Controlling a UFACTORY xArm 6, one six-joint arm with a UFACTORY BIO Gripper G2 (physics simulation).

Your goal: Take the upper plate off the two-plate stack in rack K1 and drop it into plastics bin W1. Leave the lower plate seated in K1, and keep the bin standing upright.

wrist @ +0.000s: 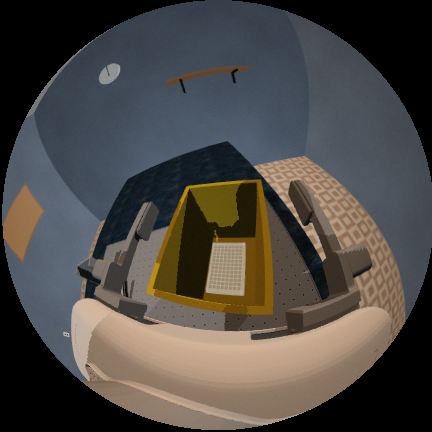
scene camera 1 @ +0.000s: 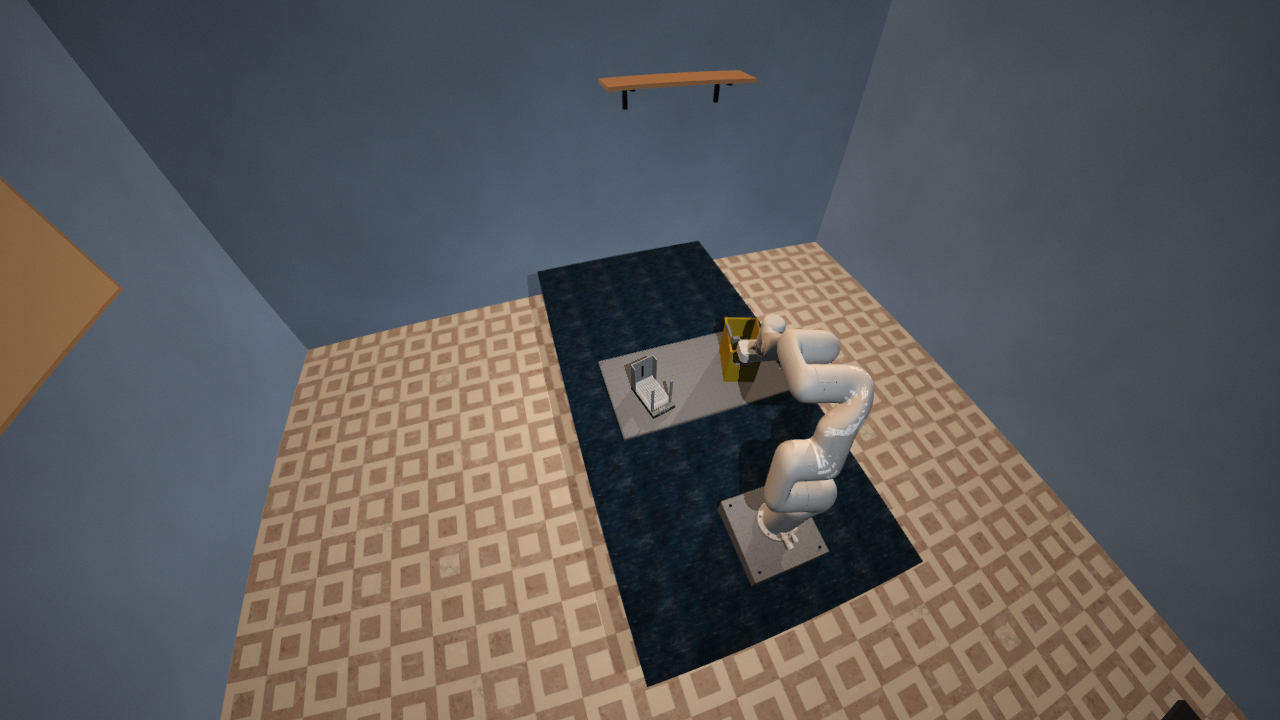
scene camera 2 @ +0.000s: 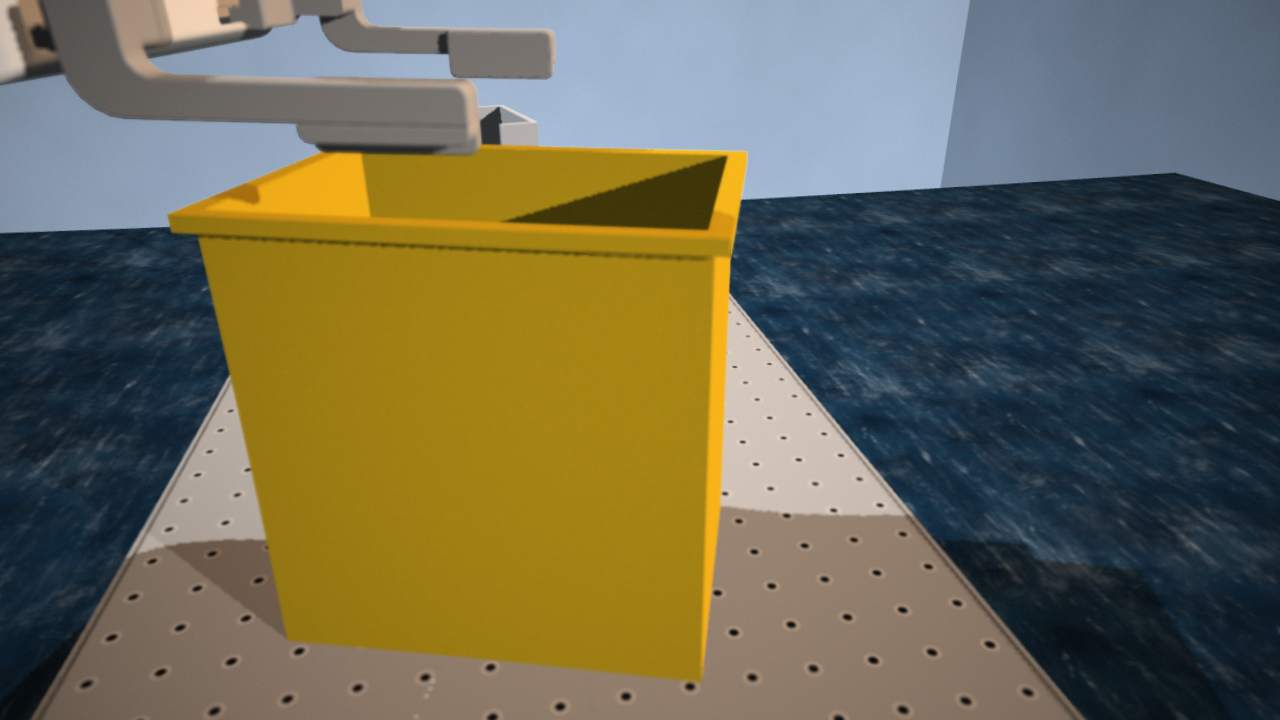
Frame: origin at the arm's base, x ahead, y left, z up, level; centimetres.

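Seen in the pictures: hand, its tool point: (wrist: 215,211) (scene camera 1: 750,328) (scene camera 2: 460,78); arm's base, origin of its link: (scene camera 1: 776,520).
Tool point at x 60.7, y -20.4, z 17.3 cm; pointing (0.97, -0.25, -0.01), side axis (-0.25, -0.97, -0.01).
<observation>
Offsets run from my tool point to a thing's top centre. Level surfaces: height alone.
Yellow bin W1 @(dx +1.2, dy +1.0, dz -3.8 cm) (scene camera 1: 729,362) (scene camera 2: 465,429) (wrist: 268,280) stands upright on the perforated board. A pale gridded plate @(dx +1.4, dy +2.0, dz -20.1 cm) (wrist: 226,269) lies inside it, seemingly flat on the bottom, in the wrist view. My gripper (scene camera 1: 739,349) (scene camera 2: 501,85) (wrist: 224,211) is open and empty above the bin, with its fingers spread wide. Rack K1 @(dx -2.4, dy +38.6, dz -7.4 cm) (scene camera 1: 642,368) stands on the left part of the board. The lower plate @(dx -1.4, dy +38.8, dz -18.3 cm) (scene camera 1: 654,392) sits in it, between the upright back panel and the front posts. In the wrist view the rack is mostly hidden behind a finger.
The perforated board @(dz -21.7 cm) (scene camera 1: 693,353) (scene camera 2: 805,582) lies on a dark blue mat @(dz -23.0 cm) (scene camera 1: 680,501) (scene camera 2: 1029,358). The arm's base plate (scene camera 1: 747,546) is at the front of the mat. A wooden shelf (scene camera 1: 677,80) (wrist: 207,75) hangs on the back wall, away from the arm.
</observation>
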